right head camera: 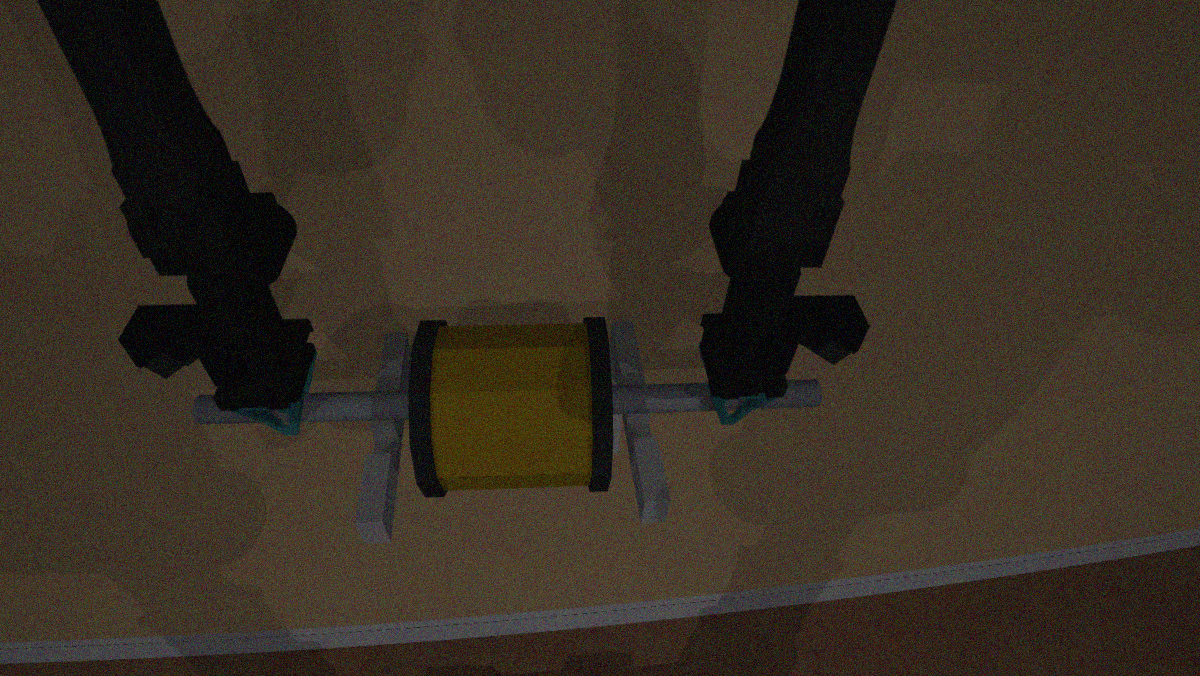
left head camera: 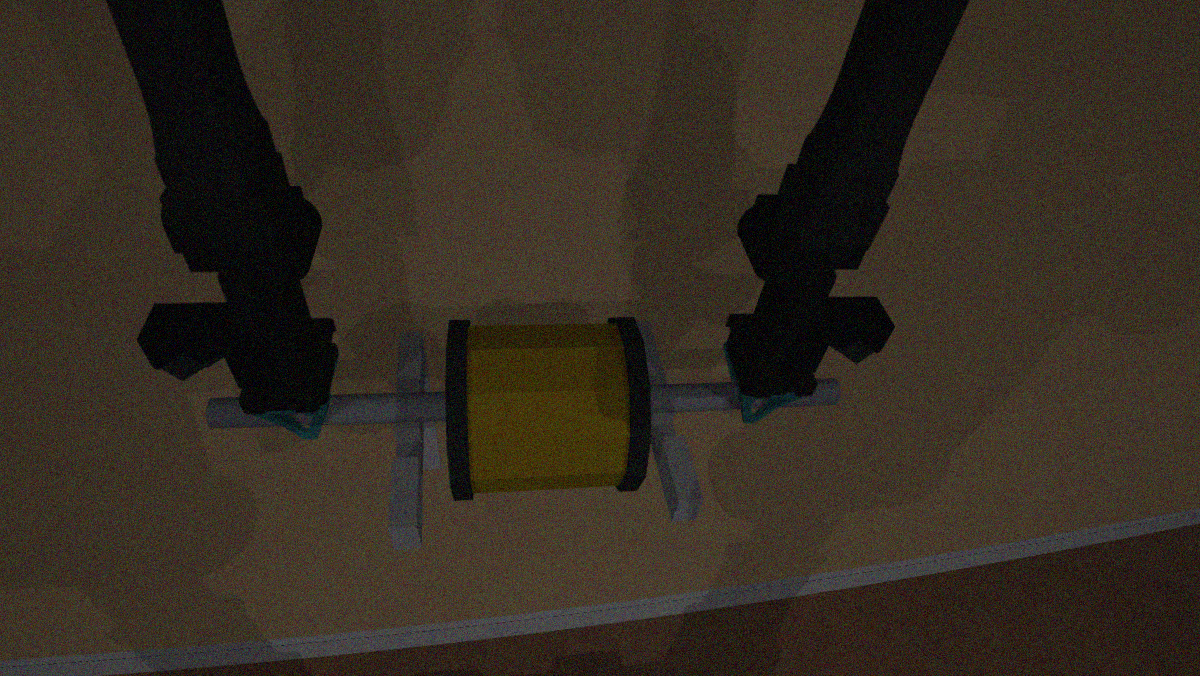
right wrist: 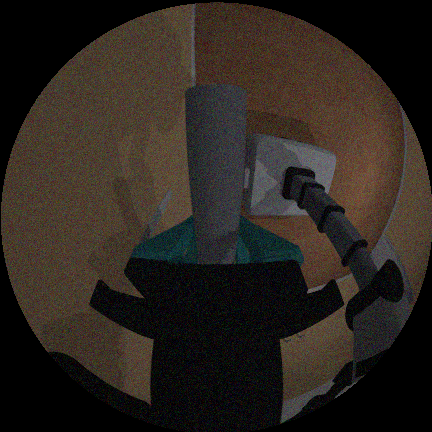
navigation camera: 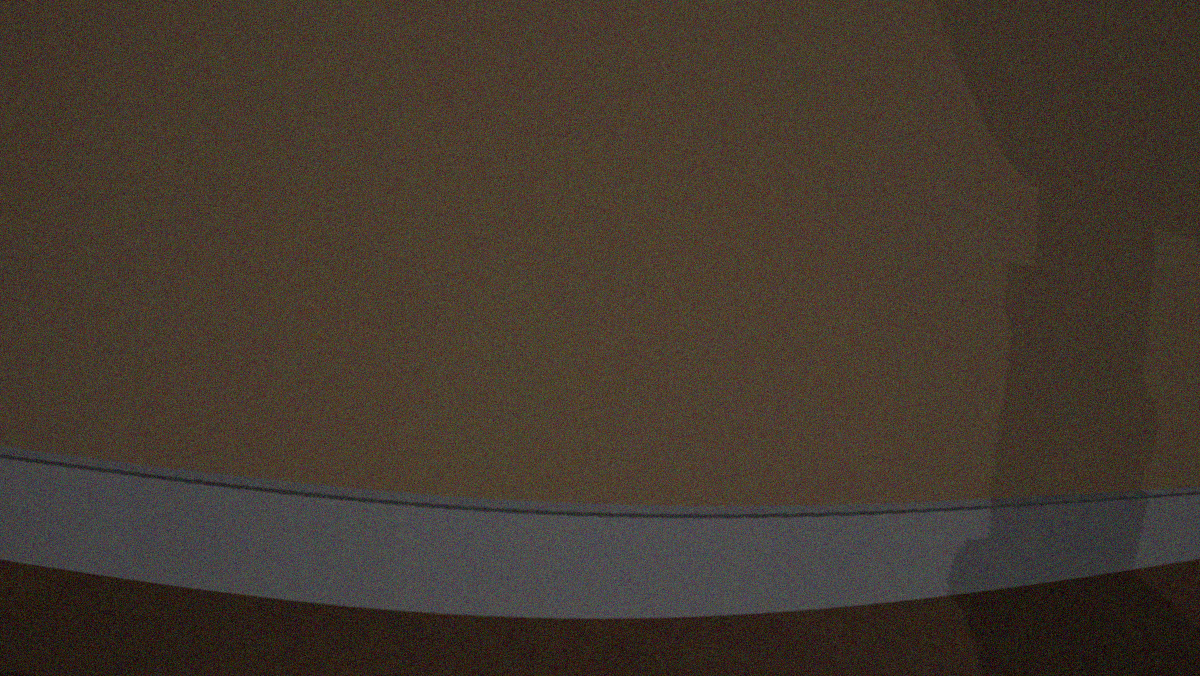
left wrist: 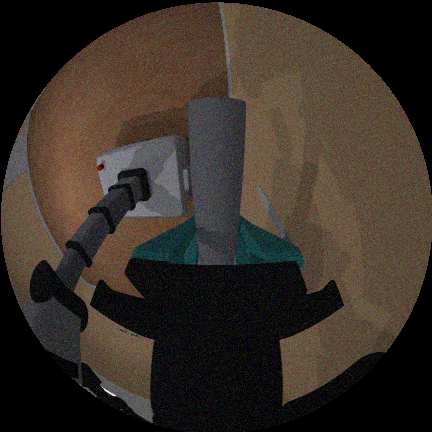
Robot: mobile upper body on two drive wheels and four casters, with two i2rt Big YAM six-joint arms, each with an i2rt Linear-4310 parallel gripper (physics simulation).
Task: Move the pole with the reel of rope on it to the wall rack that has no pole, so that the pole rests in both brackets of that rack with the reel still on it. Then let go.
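Frame: origin at the left arm's base, x left, y ahead, z down, level; millimetres.
Seen in the pictures: left gripper, fingertip midpoint: (right head camera: 295, 421) (left head camera: 313, 425) (left wrist: 216, 218); right gripper, fingertip midpoint: (right head camera: 724, 412) (left head camera: 745, 411) (right wrist: 216, 217).
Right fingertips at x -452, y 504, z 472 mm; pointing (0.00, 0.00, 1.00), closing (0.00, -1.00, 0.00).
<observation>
A point is followed by its place in that frame.
The grey pole (left head camera: 361, 408) @[x -53, y 494, z 432 mm] (right head camera: 348, 406) @[x -64, y 494, z 433 mm] (left wrist: 217, 150) @[x 67, y 503, z 429 mm] (right wrist: 216, 150) @[x -517, y 504, z 429 mm] lies nearly level across the head views. The yellow reel (left head camera: 545, 407) @[x -225, y 451, z 385 mm] (right head camera: 510, 407) @[x -228, y 450, z 385 mm] with black flanges is on its middle, between the two grey brackets of a wall rack, the left-hand bracket (left head camera: 406, 495) @[x -98, y 413, z 459 mm] (right head camera: 377, 495) @[x -101, y 408, z 459 mm] and the right-hand bracket (left head camera: 678, 482) @[x -353, y 412, z 459 mm] (right head camera: 646, 478) @[x -355, y 417, z 459 mm]. The pole crosses both brackets; whether it rests in them I cannot tell. My left gripper (left head camera: 289, 414) @[x 2, y 503, z 468 mm] (right head camera: 270, 413) @[x 2, y 503, z 468 mm] (left wrist: 216, 218) @[x 2, y 503, z 468 mm] is shut on the pole near its left end. My right gripper (left head camera: 759, 404) @[x -452, y 504, z 472 mm] (right head camera: 738, 404) @[x -452, y 504, z 472 mm] (right wrist: 216, 217) @[x -452, y 504, z 472 mm] is shut on it near its right end.
The tan wall (left head camera: 1007, 335) @[x -929, y 660, z 523 mm] (navigation camera: 503, 251) @[x -174, y 627, z 1138 mm] is behind the rack. A grey baseboard (left head camera: 503, 628) @[x -179, y 614, z 1358 mm] (right head camera: 503, 623) @[x -153, y 613, z 1339 mm] (navigation camera: 503, 562) @[x -190, y 615, z 1364 mm] runs below it, above the brown floor (left head camera: 1049, 621) @[x -1537, y 501, z 1409 mm]. A pale box-shaped body (left wrist: 162, 195) @[x -314, y 186, z 1150 mm] (right wrist: 265, 200) @[x -91, y 203, z 1150 mm] and a dark jointed column (left wrist: 95, 220) @[x -179, y 42, z 710 mm] (right wrist: 325, 210) @[x -270, y 65, z 772 mm] show in the wrist views.
</observation>
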